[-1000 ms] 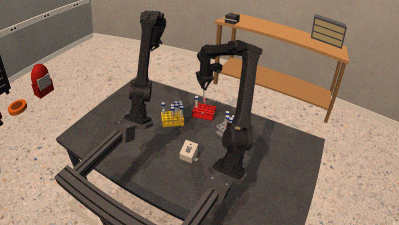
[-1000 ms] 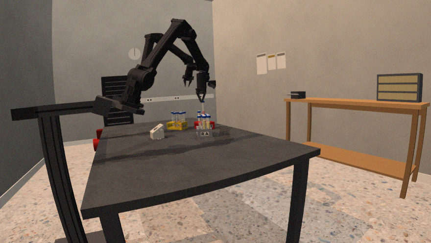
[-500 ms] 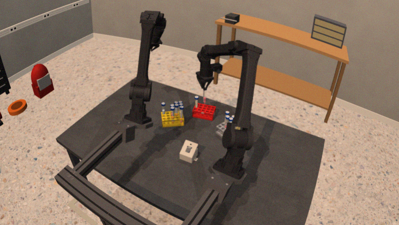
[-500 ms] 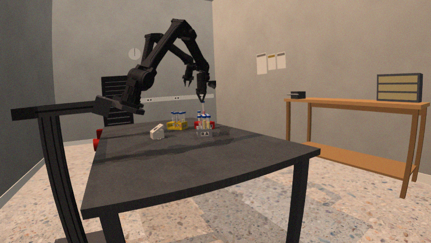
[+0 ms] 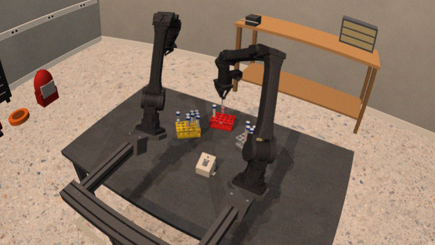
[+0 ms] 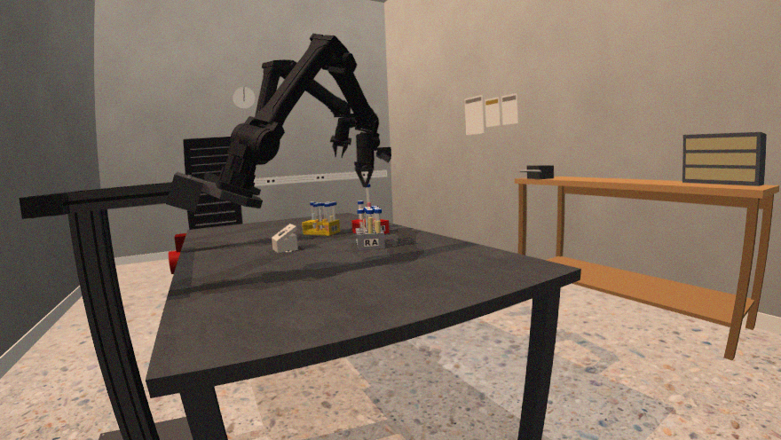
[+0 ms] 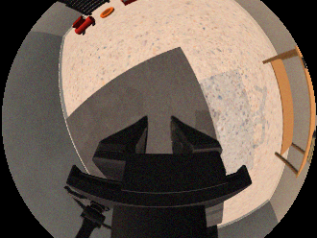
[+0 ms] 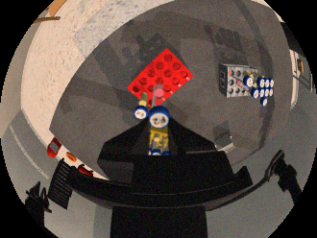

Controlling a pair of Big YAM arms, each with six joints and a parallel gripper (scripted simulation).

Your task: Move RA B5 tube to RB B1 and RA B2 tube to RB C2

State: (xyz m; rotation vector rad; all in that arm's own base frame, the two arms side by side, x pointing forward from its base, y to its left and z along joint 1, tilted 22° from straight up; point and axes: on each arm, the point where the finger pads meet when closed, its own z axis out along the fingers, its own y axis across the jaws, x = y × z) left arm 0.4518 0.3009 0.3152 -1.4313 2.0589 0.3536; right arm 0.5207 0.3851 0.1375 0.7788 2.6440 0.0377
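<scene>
Now: right hand 10 mm short of the red rack, 10 mm to the left of it and 160 mm above it.
</scene>
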